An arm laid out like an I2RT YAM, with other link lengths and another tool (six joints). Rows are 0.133 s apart.
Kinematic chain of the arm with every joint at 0, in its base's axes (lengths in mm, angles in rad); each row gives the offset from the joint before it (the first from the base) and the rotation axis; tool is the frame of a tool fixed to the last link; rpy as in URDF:
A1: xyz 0 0 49.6 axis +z
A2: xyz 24.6 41.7 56 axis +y
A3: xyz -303.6 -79.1 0 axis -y
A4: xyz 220.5 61.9 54 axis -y
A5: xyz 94 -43.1 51.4 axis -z
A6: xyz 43.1 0 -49 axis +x
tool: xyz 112 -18 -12 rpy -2.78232 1.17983 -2.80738
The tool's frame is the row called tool.
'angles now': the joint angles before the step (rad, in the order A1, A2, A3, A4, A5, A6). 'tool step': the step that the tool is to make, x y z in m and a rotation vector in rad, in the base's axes. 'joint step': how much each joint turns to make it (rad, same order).
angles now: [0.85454 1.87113 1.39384 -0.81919 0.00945 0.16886]
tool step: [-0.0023 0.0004 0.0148 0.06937 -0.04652 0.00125]
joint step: [0.00105 -0.07514 -0.05875 0.06647 -0.00996 0.00304]
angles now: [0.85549 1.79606 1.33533 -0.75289 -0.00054 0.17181]
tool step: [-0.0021 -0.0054 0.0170 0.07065 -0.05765 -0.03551]
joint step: [-0.00216 -0.09068 -0.07129 0.07161 0.01039 0.03182]
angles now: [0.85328 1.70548 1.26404 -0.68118 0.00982 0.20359]
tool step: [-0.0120 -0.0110 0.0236 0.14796 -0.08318 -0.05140]
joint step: [0.00082 -0.17380 -0.16191 0.15385 -0.00334 0.06245]
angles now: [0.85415 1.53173 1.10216 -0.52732 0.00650 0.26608]
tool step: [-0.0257 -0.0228 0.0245 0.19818 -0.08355 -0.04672]
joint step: [-0.00014 -0.25087 -0.22119 0.17502 -0.02007 0.07911]
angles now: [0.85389 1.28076 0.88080 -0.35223 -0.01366 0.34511]
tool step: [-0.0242 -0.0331 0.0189 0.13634 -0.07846 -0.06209]
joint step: [-0.00030 -0.24625 -0.15438 0.06246 0.02919 0.06233]
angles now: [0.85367 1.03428 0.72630 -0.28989 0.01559 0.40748]
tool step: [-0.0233 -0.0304 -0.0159 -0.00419 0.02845 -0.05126]
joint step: [0.01149 -0.13883 -0.08248 -0.07996 0.04068 0.05139]
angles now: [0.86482 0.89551 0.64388 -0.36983 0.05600 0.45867]
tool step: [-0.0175 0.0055 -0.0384 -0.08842 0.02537 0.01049]
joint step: [0.14105 0.03332 -0.09565 0.03600 0.12229 0.05594]
